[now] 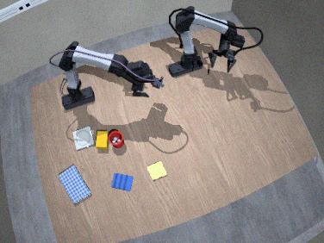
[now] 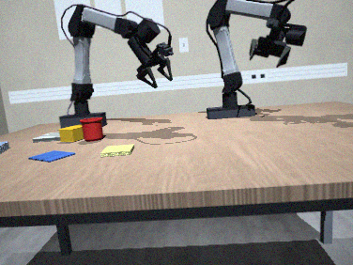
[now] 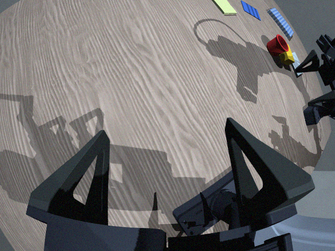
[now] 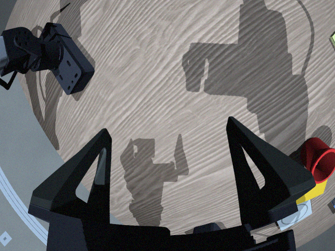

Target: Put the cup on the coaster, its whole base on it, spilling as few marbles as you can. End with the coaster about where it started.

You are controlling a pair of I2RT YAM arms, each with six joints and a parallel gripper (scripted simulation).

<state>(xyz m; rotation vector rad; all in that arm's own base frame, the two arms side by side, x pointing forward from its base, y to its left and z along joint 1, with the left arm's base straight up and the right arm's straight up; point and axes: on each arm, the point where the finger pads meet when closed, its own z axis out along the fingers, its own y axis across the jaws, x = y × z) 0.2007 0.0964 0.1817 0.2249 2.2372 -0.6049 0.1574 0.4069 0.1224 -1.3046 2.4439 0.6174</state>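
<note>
Now: the red cup 16 cm ahead of my right hand, 23 cm to the right of it and 14 cm below it. From my right hand the other things lie so: blue striped cloth (37 cm ahead, 27 cm to the right, 17 cm below).
</note>
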